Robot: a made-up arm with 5 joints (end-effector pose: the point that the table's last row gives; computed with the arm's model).
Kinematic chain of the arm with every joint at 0, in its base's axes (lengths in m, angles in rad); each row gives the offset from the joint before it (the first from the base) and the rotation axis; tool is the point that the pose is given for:
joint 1: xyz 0 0 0.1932 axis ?
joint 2: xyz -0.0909 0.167 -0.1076 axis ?
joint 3: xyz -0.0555 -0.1 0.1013 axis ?
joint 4: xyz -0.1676 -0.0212 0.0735 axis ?
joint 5: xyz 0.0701 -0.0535 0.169 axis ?
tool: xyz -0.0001 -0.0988 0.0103
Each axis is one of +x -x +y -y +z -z.
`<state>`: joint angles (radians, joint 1 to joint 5).
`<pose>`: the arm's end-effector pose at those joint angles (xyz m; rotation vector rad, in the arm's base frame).
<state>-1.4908 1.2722 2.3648 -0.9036 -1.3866</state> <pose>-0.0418 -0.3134 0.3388 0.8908 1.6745 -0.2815</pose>
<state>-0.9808 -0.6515 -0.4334 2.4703 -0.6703</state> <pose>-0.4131 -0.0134 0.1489 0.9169 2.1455 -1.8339</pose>
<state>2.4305 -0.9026 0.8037 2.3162 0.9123</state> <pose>-0.2970 -0.0080 0.4565 -2.4126 -0.5898 -0.9642</pose>
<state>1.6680 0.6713 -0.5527 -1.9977 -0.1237</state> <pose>-0.2833 -0.1136 -0.0783 1.1346 -2.2489 -0.8662</pose>
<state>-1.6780 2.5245 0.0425 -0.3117 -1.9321</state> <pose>0.2350 0.2097 -0.1153 1.5396 -1.6554 -0.6841</pose>
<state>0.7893 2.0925 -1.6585 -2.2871 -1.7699</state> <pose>0.1619 -0.2232 0.2017 -0.3536 -2.4833 0.9305</pose>
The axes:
joint 1: +x
joint 2: +z
joint 3: +x
joint 4: +y
joint 5: -y

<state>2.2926 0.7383 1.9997 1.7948 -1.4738</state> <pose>-0.1538 0.0276 0.3834 -1.2106 -1.5006 2.2616</pose>
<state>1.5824 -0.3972 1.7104 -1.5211 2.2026</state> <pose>-0.5280 0.1967 0.3097 -1.4653 0.2329 -2.7484</pose>
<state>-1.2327 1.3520 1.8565 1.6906 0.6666</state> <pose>-0.0631 -0.1254 0.0383 0.5221 2.3650 0.3423</pose>
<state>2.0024 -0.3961 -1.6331 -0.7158 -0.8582</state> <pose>-0.2843 -0.3167 0.5202 0.3585 0.5269 0.1237</pose>
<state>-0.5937 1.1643 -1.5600 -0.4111 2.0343</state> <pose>-0.3176 0.1042 0.3278 -0.6096 1.3540 -2.5272</pose>
